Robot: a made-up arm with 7 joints.
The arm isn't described. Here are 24 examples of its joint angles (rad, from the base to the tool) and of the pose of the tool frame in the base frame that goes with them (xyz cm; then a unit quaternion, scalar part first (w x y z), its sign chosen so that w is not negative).
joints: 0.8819 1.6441 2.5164 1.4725 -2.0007 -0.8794 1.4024
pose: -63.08 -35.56 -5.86 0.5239 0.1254 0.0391 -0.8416
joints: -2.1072 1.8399 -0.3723 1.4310 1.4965 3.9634 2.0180
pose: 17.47 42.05 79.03 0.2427 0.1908 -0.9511 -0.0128
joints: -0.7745 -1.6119 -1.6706 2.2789 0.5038 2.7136 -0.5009
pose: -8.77 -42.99 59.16 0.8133 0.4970 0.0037 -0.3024
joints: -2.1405 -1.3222 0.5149 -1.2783 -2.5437 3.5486 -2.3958
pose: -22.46 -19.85 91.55 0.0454 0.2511 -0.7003 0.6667
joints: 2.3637 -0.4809 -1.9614 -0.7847 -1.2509 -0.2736 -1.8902
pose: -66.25 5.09 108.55 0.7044 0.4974 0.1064 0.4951
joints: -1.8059 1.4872 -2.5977 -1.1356 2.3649 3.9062 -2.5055
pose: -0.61 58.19 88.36 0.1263 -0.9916 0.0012 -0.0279
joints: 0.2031 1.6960 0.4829 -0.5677 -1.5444 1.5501 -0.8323
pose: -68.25 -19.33 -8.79 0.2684 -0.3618 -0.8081 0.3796
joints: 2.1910 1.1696 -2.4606 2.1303 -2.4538 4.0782 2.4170
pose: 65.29 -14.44 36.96 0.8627 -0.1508 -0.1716 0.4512
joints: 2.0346 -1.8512 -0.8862 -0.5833 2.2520 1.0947 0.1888
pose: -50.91 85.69 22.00 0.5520 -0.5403 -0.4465 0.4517
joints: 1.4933 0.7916 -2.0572 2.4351 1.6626 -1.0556 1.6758
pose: 45.33 5.73 47.81 0.4062 -0.1115 -0.0468 0.9058
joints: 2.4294 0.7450 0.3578 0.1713 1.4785 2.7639 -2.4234
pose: 28.65 -21.60 115.41 0.7629 -0.4900 0.1339 -0.4000
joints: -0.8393 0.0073 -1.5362 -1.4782 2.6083 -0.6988 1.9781
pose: 53.96 15.73 90.73 0.3307 0.6975 -0.6082 0.1849
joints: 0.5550 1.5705 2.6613 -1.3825 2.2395 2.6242 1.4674
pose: -41.29 -58.82 67.92 0.3693 0.3704 -0.1856 -0.8318
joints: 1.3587 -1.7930 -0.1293 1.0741 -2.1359 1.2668 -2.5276
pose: -0.74 64.62 -20.84 0.2023 -0.9515 0.1149 -0.2015
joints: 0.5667 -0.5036 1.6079 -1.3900 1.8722 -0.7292 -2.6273
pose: 42.82 -46.45 112.06 0.3092 -0.6384 -0.2511 0.6586
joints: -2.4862 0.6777 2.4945 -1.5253 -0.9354 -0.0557 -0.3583
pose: -40.94 20.82 105.97 0.2845 0.3198 -0.1921 0.8831
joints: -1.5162 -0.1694 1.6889 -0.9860 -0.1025 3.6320 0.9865
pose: -28.21 -23.53 107.08 0.0855 -0.9013 0.4121 0.1029
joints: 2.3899 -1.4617 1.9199 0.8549 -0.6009 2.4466 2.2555
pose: -66.05 50.38 62.84 0.0791 -0.3523 0.3358 0.8700
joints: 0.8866 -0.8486 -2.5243 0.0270 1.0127 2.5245 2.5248
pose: 35.07 37.31 109.17 0.7786 -0.3589 -0.3914 -0.3344
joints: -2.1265 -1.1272 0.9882 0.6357 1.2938 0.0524 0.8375
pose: -15.10 -97.33 61.76 0.8060 -0.1614 0.4470 -0.3528
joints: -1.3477 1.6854 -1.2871 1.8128 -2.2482 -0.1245 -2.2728
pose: -79.48 31.03 73.57 0.1891 -0.9115 0.2649 0.2515
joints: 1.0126 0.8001 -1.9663 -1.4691 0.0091 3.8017 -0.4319
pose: -38.89 -17.47 86.66 0.1926 -0.8718 0.3330 -0.3031
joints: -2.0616 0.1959 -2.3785 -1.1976 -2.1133 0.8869 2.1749
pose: -9.28 -47.48 113.80 0.6349 0.1702 0.6772 -0.3306
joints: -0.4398 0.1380 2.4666 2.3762 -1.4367 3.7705 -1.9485
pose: -20.94 30.46 72.91 0.4833 0.5114 0.0895 -0.7049
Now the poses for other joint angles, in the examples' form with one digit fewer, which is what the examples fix.
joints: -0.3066 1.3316 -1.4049 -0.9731 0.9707 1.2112 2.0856
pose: -66.4 55.0 44.8 0.246 0.069 -0.572 -0.780
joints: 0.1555 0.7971 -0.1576 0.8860 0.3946 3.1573 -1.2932
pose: -22.2 -23.3 109.5 0.340 -0.411 -0.563 0.631
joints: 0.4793 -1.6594 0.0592 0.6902 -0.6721 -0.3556 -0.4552
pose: 88.6 29.3 -1.4 0.304 0.682 0.436 -0.502
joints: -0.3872 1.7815 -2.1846 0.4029 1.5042 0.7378 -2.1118
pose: -96.2 -0.9 1.8 0.724 -0.028 -0.595 0.347
